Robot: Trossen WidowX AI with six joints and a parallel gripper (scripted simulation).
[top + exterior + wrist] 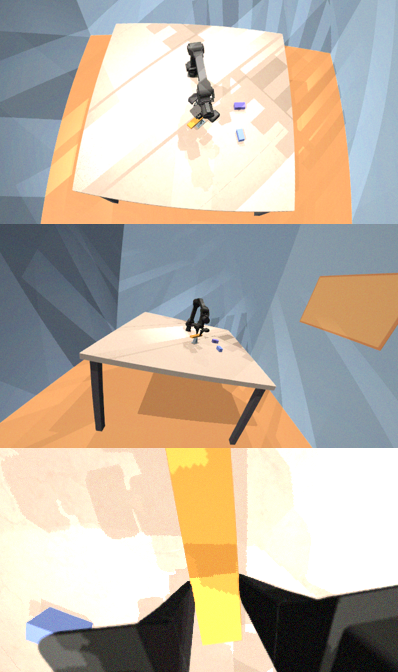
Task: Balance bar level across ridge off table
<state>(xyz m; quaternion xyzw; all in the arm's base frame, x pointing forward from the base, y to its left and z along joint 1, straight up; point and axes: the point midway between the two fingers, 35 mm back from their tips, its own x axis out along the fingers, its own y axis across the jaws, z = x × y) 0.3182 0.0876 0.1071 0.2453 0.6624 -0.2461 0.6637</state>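
Now: the bar 20 mm to the right of my gripper tip and 20 mm ahead of it.
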